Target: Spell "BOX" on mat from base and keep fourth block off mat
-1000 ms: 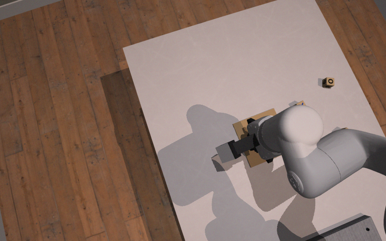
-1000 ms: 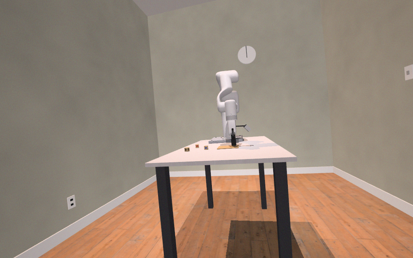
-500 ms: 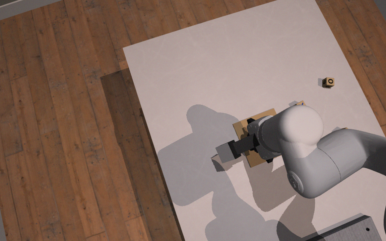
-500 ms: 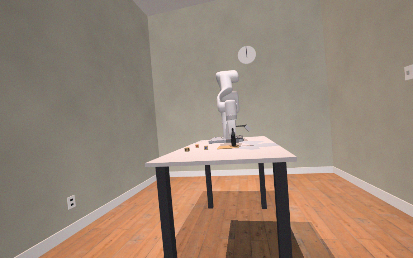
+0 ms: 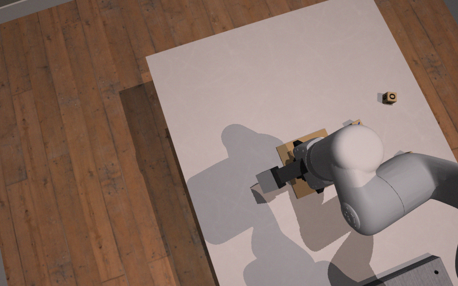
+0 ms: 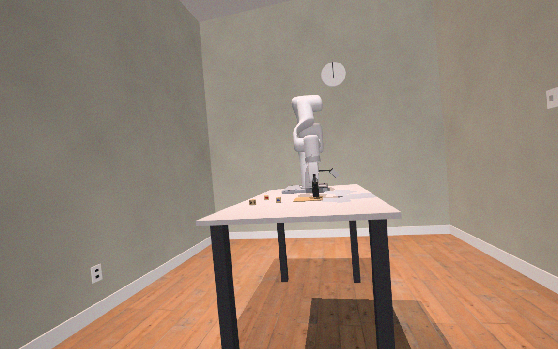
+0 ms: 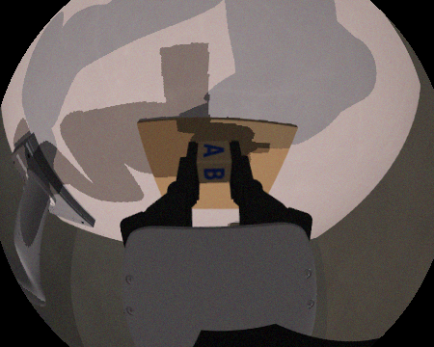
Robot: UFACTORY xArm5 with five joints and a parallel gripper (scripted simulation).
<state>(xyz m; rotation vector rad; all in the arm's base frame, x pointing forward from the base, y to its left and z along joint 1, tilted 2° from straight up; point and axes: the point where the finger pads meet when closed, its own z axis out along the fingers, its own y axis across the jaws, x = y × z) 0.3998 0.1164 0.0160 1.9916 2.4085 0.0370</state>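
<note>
The tan mat is 4 cm to the right of my hand, 3 cm below it and 1 cm ahead of it.
</note>
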